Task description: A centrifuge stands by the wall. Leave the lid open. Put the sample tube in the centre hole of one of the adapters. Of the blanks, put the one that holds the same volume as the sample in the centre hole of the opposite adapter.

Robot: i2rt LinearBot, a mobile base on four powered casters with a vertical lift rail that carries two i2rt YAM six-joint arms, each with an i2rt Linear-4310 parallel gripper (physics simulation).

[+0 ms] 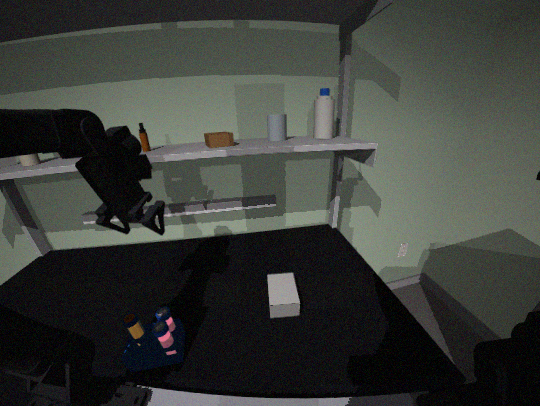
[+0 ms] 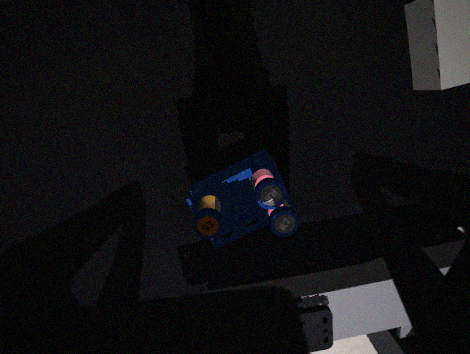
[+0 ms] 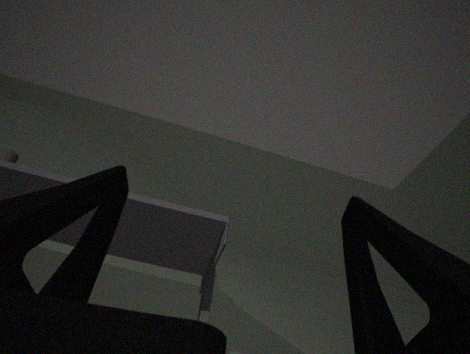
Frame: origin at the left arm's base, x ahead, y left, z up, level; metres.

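Seen in the pictures: left gripper, fingertip midpoint: (image 1: pixel 145 232) (image 2: pixel 248 178); right gripper, fingertip midpoint: (image 3: pixel 236 193); left arm's base, origin of the base link: (image 1: pixel 86 405).
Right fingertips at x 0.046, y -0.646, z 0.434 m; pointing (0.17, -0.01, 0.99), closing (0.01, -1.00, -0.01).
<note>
Pixels of each thing's middle, then the offset from my right fingertips to it. "pt": a spot on its surface instead. Level surfaces: height alone.
- amber tube, body centre: (image 2: pixel 209 206) (image 1: pixel 137 332) dx +0.127, dy +0.682, dz -0.495 m
- dark blue rack, body centre: (image 2: pixel 240 197) (image 1: pixel 156 344) dx +0.120, dy +0.638, dz -0.528 m
- white box, body centre: (image 2: pixel 449 39) (image 1: pixel 282 294) dx +0.299, dy +0.314, dz -0.529 m
- black bench, its level: dz -0.558 m
- wall shelf, its level: dz -0.102 m
- amber bottle, surface spot: (image 1: pixel 144 140) pt dx +0.476, dy +0.752, dz -0.065 m
- brown box, surface spot: (image 1: pixel 218 139) pt dx +0.469, dy +0.500, dz -0.078 m
- grey cylinder, surface spot: (image 1: pixel 276 127) pt dx +0.586, dy +0.324, dz -0.055 m
- blue-capped white bottle, surface spot: (image 1: pixel 324 117) pt dx +0.621, dy +0.150, dz -0.025 m
An amber tube (image 1: pixel 135 328) (image 2: pixel 208 225), its orange-brown cap apparently marked S1, stands in a dark blue rack (image 1: pixel 150 357) (image 2: pixel 235 207) on the black bench. Two pink-filled tubes with grey-topped blue caps stand at the rack's right side: a nearer one (image 1: pixel 165 340) (image 2: pixel 284 222), apparently marked R7, and a farther one (image 1: pixel 169 322) (image 2: pixel 270 194) with an unclear label. Fill levels cannot be compared. My left gripper (image 1: pixel 145 231) (image 2: pixel 248 178) is open and empty, high above the bench and pointing down. My right gripper (image 3: pixel 236 193) is open and empty, facing wall and ceiling. The centrifuge does not show.
A white box (image 1: pixel 283 290) (image 2: pixel 452 45) lies on the black bench (image 1: pixel 330 260), right of the rack. The wall shelf (image 1: pixel 250 148) behind holds an amber bottle (image 1: pixel 144 140), a brown box (image 1: pixel 218 139), a grey cylinder (image 1: pixel 276 127) and a blue-capped white bottle (image 1: pixel 324 117).
</note>
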